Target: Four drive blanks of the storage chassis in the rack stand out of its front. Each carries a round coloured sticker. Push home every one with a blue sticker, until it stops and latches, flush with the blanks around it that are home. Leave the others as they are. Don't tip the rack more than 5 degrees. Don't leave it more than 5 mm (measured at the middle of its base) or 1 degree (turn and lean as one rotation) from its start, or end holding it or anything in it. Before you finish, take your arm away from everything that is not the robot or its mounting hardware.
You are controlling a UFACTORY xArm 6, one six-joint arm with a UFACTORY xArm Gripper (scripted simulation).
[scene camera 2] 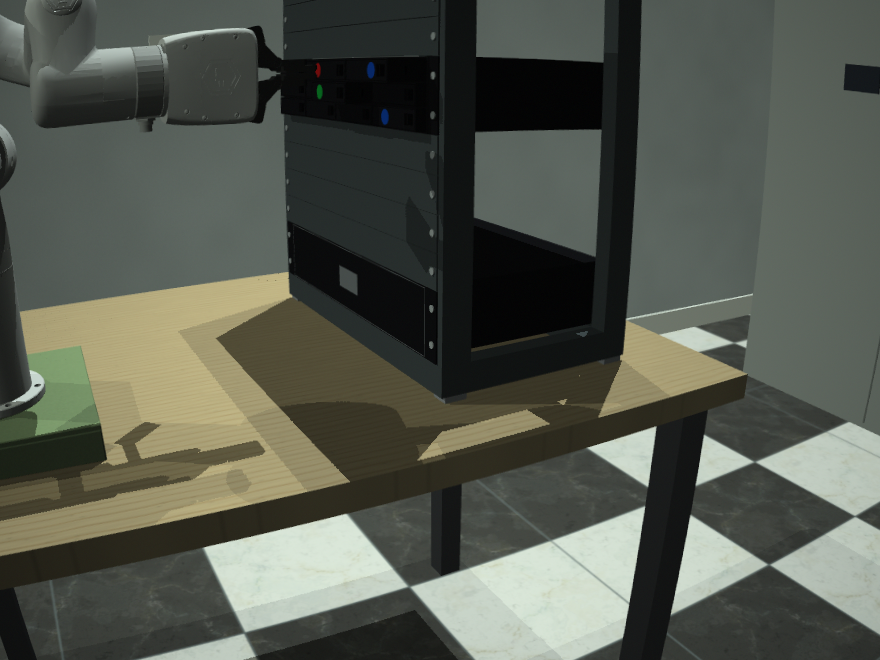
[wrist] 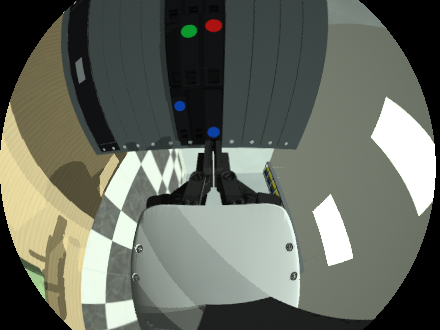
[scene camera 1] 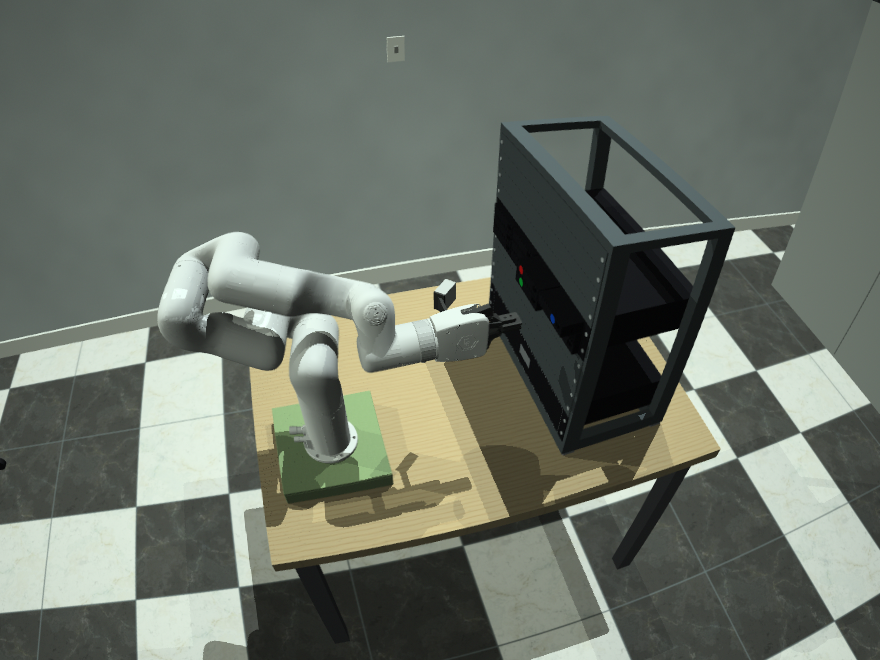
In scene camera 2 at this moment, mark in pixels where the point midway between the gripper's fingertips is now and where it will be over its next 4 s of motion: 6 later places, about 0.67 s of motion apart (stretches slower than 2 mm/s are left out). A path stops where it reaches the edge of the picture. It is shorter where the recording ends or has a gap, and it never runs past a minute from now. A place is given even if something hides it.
The gripper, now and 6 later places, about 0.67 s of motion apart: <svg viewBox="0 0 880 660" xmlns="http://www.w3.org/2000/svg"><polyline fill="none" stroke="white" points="312,72 351,69 360,70 368,70 376,69 383,69 386,69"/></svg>
